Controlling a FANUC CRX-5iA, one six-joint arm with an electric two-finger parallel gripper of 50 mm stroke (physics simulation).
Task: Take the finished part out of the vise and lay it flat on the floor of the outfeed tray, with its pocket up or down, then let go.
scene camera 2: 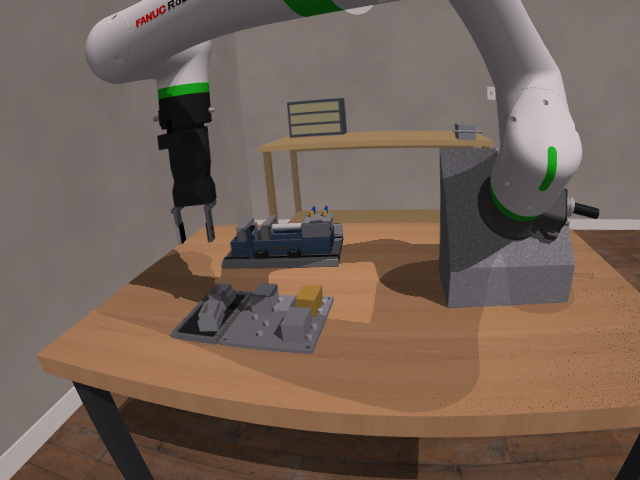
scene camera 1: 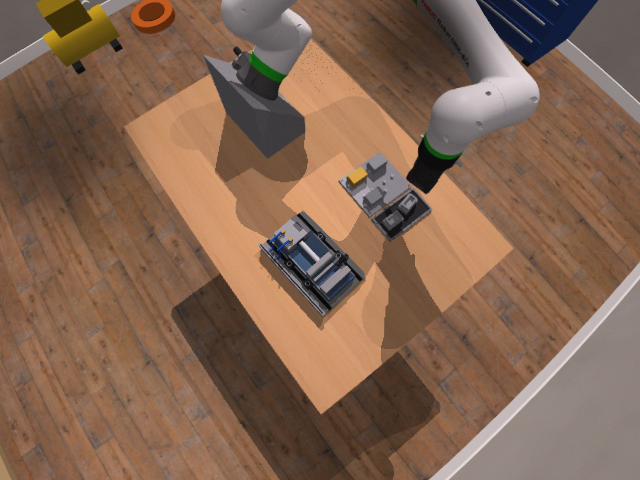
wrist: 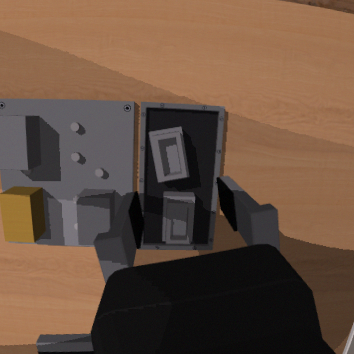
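Note:
The outfeed tray is a shallow dark box with a grey rim. A grey block part lies flat on its floor, slightly turned, pocket up. A second grey part lies beside it, apart, also pocket up. My gripper is open and empty, well above the tray; its fingertips are hidden in scene camera 1. The blue vise shows no part between its jaws.
A grey plate with pegs adjoins the tray. It bears a yellow block and grey blocks. The grey robot pedestal stands on the same table.

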